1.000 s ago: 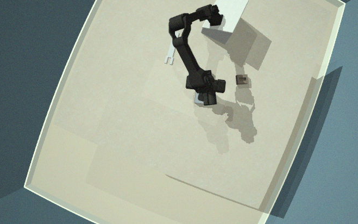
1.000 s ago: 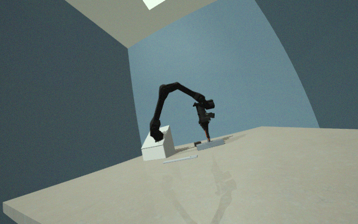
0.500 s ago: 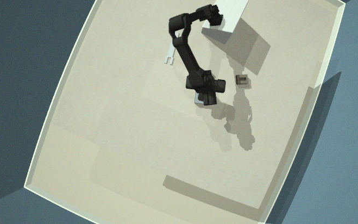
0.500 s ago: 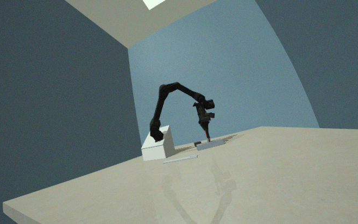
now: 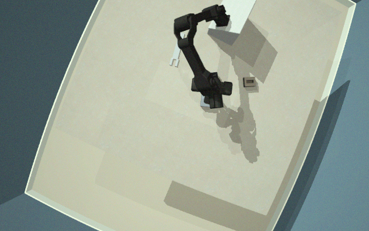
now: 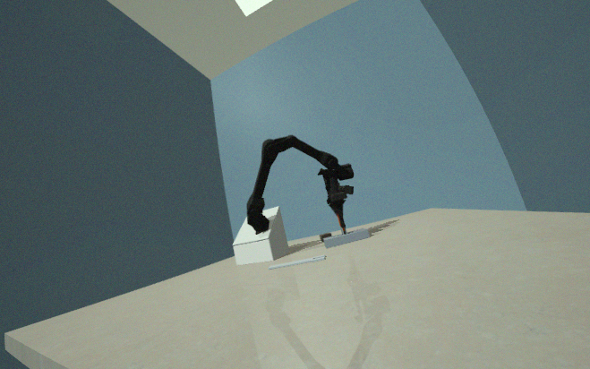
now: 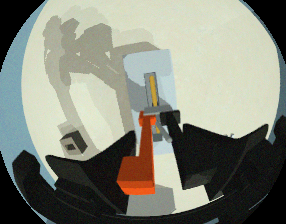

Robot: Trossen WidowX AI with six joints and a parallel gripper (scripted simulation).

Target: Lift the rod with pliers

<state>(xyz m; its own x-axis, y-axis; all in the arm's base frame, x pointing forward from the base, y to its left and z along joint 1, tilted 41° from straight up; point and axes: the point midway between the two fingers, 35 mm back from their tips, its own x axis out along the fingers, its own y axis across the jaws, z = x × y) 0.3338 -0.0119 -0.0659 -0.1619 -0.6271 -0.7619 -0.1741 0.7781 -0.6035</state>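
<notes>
Right now my gripper tip is 9 cm above the thin yellow rod. Round my gripper tip: orange handle (1 cm to the left); then grey channel block (8 cm below); then holster (20 cm to the left, 11 cm behind, 9 cm below).
</notes>
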